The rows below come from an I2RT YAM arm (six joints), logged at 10 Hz.
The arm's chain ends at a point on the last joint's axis. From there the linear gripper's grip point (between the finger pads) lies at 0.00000 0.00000 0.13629 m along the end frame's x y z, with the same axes.
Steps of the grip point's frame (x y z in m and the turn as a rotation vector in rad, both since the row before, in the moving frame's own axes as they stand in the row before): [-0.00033, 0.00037, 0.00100, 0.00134, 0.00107, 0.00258]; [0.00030, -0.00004, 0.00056, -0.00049, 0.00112, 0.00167]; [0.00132, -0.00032, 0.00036, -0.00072, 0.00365, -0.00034]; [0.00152, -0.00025, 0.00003, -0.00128, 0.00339, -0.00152]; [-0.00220, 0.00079, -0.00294, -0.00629, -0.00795, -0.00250]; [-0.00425, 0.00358, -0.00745, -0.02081, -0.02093, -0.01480]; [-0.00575, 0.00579, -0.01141, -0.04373, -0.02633, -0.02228]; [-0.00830, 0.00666, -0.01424, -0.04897, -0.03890, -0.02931]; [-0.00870, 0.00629, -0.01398, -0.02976, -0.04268, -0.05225]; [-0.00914, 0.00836, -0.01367, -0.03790, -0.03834, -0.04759]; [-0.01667, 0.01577, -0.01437, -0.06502, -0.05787, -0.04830]
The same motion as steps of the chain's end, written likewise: [-0.00048, 0.00055, 0.00100, 0.00134, 0.00107, 0.00258]; [0.00015, -0.00011, 0.00056, -0.00049, 0.00112, 0.00167]; [0.00082, -0.00042, 0.00036, -0.00072, 0.00365, -0.00034]; [0.00106, -0.00042, 0.00003, -0.00128, 0.00339, -0.00152]; [-0.00112, -0.00007, -0.00293, -0.00629, -0.00795, -0.00250]; [-0.00142, 0.00072, -0.00739, -0.02081, -0.02093, -0.01480]; [-0.00223, -0.00021, -0.01123, -0.04373, -0.02633, -0.02228]; [-0.00310, -0.00009, -0.01397, -0.04897, -0.03890, -0.02931]; [-0.00299, 0.00209, -0.01380, -0.02976, -0.04268, -0.05225]; [-0.00404, 0.00307, -0.01347, -0.03790, -0.03834, -0.04759]; [-0.00901, 0.00673, -0.01385, -0.06502, -0.05787, -0.04830]
